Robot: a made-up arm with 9 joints. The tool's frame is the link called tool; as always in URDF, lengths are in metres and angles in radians. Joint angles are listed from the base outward. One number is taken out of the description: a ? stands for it. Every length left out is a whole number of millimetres.
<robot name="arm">
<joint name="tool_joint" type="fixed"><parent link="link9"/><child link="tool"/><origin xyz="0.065 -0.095 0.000" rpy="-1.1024 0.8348 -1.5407"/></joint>
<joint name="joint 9" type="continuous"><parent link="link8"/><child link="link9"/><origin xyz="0.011 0.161 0.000" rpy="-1.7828 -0.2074 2.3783"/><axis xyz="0 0 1"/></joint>
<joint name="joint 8" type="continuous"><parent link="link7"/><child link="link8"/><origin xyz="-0.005 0.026 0.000" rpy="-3.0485 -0.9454 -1.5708"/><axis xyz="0 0 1"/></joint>
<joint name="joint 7" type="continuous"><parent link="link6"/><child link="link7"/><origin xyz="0.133 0.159 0.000" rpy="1.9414 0.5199 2.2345"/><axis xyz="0 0 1"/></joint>
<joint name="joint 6" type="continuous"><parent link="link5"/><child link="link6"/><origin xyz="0.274 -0.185 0.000" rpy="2.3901 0.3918 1.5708"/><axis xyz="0 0 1"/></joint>
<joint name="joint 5" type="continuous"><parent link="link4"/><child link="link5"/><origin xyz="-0.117 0.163 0.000" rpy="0.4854 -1.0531 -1.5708"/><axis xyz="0 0 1"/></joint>
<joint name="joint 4" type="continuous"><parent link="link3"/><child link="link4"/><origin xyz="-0.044 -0.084 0.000" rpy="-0.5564 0.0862 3.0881"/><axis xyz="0 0 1"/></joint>
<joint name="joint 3" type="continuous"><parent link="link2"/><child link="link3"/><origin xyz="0.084 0.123 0.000" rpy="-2.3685 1.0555 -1.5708"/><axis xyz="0 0 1"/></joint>
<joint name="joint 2" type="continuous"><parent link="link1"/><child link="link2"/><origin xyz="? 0.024 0.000" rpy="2.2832 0.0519 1.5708"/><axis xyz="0 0 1"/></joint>
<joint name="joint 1" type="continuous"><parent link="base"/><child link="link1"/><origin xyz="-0.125 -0.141 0.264" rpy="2.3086 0.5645 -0.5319"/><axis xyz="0 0 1"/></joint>
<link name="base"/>
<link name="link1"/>
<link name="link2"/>
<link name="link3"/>
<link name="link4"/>
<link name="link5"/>
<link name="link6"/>
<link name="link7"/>
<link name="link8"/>
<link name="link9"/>
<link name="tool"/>
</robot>
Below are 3 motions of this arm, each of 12 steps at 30 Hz.
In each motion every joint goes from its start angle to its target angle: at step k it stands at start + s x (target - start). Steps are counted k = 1, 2, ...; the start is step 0. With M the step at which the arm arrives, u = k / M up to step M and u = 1 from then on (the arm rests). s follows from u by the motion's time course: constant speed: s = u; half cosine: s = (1 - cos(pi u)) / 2; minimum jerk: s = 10 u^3 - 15 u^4 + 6 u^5.
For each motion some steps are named. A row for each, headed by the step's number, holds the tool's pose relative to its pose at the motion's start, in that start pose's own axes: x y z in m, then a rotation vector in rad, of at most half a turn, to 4 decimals.
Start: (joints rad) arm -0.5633 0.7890 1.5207 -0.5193 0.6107 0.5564 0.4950 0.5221 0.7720
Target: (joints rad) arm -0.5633 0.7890 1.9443 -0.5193 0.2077 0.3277 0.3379 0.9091 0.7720
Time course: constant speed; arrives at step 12
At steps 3, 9, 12:
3: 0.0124 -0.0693 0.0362 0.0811 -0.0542 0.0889
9: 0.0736 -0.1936 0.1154 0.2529 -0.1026 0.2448
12: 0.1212 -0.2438 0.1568 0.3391 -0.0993 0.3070

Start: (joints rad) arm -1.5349 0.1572 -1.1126 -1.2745 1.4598 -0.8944 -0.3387 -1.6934 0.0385
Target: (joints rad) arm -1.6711 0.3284 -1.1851 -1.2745 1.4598 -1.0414 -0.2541 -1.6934 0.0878
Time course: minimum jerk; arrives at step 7
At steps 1, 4, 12:
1: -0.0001 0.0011 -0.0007 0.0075 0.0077 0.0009
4: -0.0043 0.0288 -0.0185 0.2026 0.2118 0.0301
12: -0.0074 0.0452 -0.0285 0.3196 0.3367 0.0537

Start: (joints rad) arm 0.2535 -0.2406 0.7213 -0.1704 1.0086 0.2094 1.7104 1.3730 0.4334
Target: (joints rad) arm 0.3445 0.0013 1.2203 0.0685 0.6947 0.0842 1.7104 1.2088 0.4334
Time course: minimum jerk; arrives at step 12
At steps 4, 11, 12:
4: 0.0619 0.0163 -0.0141 0.0046 -0.0167 0.1304
11: 0.2525 0.1603 -0.0350 -0.0114 -0.1059 0.6189
12: 0.2534 0.1616 -0.0350 -0.0117 -0.1067 0.6220

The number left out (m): -0.035
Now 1 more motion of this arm.
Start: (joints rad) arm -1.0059 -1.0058 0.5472 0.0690 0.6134 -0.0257 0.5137 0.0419 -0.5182
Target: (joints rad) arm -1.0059 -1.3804 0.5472 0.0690 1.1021 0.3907 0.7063 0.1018 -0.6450
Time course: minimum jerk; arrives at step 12
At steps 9, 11, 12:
9: 0.1575 -0.0616 -0.1788 0.2431 -0.3851 0.1363
11: 0.1798 -0.0599 -0.1958 0.2790 -0.4252 0.1458
12: 0.1810 -0.0598 -0.1966 0.2809 -0.4272 0.1463

